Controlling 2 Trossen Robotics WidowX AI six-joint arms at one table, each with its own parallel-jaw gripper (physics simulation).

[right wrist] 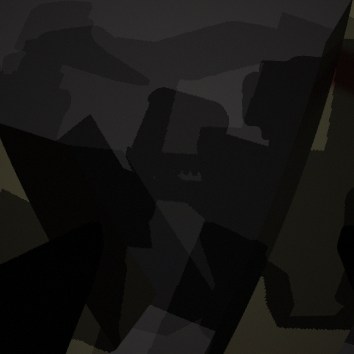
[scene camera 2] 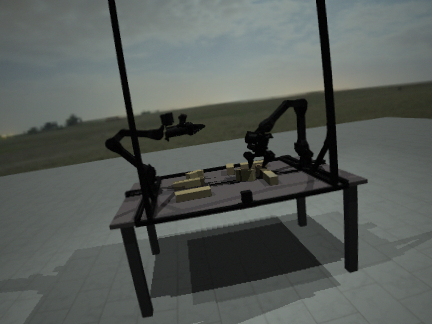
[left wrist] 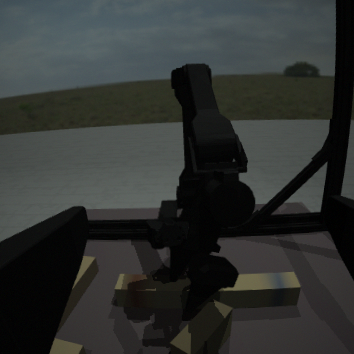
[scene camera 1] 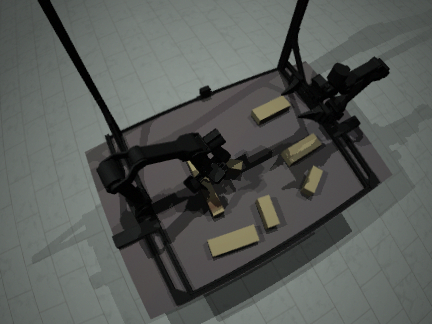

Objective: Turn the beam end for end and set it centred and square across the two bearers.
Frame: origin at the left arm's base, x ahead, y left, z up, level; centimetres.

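Seen in the pictures: left gripper, fingertip midpoint: (scene camera 2: 204, 125) (left wrist: 208, 213) (scene camera 1: 289, 105); right gripper, fingertip midpoint: (right wrist: 224, 237) (scene camera 2: 256, 168) (left wrist: 179, 294); right arm's base at its link origin: (scene camera 2: 306, 166) (scene camera 1: 142, 209).
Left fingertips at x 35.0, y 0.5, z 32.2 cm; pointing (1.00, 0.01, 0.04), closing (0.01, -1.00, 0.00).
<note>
A point is followed by its place in that frame.
The beam (scene camera 1: 216, 207) {x 66.0, y 12.5, z 2.5 cm} (left wrist: 260, 286) {x 63.7, y -11.0, z 2.5 cm} (right wrist: 316, 218) {x 64.8, y 4.9, z 2.5 cm} is a long wooden bar with a red band at one end and a blue band at the other. It lies left of the table's middle, mostly under my right arm. My right gripper (scene camera 1: 208, 188) (scene camera 2: 257, 159) is open and empty, low over the beam near its red end; in the right wrist view the beam lies beside the fingers, not between them. A short wooden block (scene camera 1: 235, 164) {x 52.1, y 1.4, z 4.3 cm} (left wrist: 204, 330) {x 53.1, y -0.5, z 4.4 cm} lies tipped beside the beam. My left gripper (scene camera 1: 299, 102) (scene camera 2: 200, 126) {x 35.0, y 0.5, z 32.2 cm} is open and empty, held high at the table's far right corner.
Several loose wooden blocks lie on the table (scene camera 1: 234, 128) {x 42.4, y -15.5, z -1.9 cm}: one at the back (scene camera 1: 270, 109) {x 24.3, y -15.2, z 1.8 cm}, two at the right (scene camera 1: 301, 148) {x 22.7, y 7.1, z 1.9 cm} (scene camera 1: 312, 180) {x 27.3, y 21.2, z 3.1 cm}, two at the front (scene camera 1: 267, 211) {x 50.2, y 22.8, z 3.1 cm} (scene camera 1: 233, 240) {x 66.3, y 26.1, z 1.9 cm}. A black frame rail (scene camera 1: 279, 247) {x 52.1, y 36.9, z -0.4 cm} runs round the table, with two tall posts (scene camera 1: 293, 32) {x 3.5, y -34.9, z 24.6 cm} (scene camera 1: 83, 77) {x 89.3, y -34.1, z 39.5 cm}.
</note>
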